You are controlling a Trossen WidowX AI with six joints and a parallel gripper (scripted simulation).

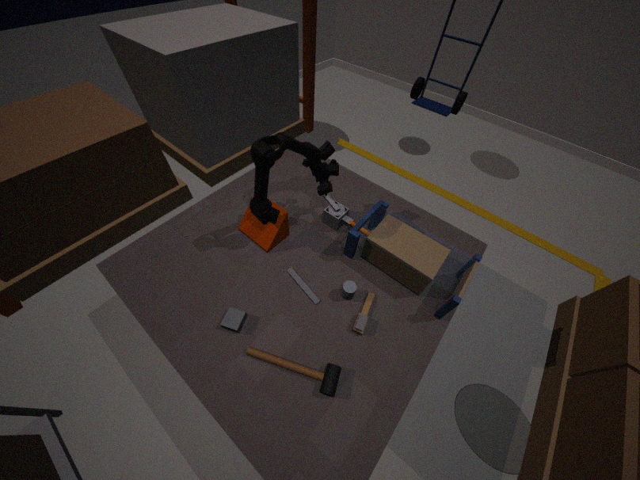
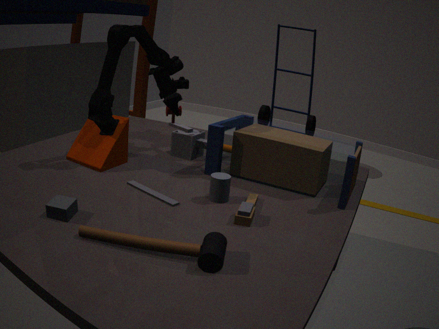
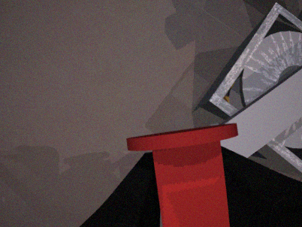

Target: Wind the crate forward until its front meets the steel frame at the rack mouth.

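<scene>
My gripper tip is now 60 mm short of the grey winch, 60 mm to the left of it and 100 mm above it. Also, from my gripper tip: flat grey bar 150 mm ahead, 440 mm to the right, 130 mm below; red knob 10 mm behind, 10 mm to the right; small wooden tool 430 mm ahead, 410 mm to the right, 110 mm below.
</scene>
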